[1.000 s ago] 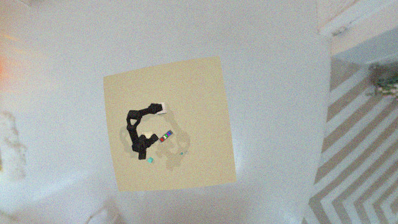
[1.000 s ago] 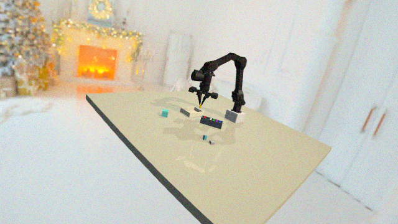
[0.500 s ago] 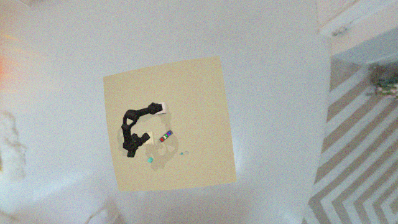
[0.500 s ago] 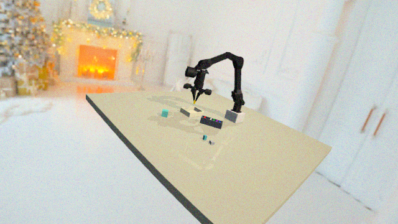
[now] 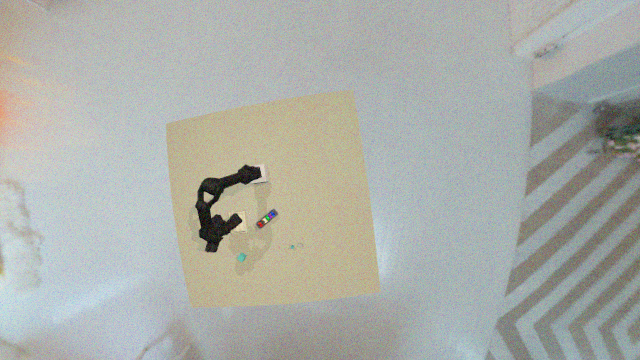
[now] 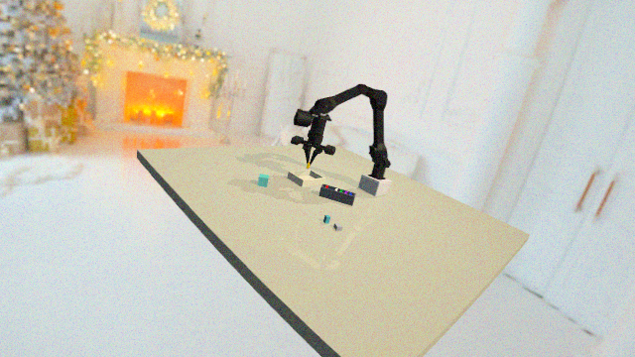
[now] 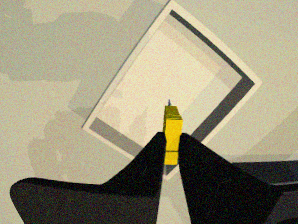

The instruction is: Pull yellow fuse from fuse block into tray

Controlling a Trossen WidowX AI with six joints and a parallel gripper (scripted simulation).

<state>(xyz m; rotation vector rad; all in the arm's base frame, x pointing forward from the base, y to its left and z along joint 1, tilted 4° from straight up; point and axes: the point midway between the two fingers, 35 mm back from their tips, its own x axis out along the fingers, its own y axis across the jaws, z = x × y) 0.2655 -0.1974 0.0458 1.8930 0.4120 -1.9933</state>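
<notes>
The cream tray lies 80 mm below my gripper tip. From my gripper tip the other things lie so: yellow fuse 10 mm below.
</notes>
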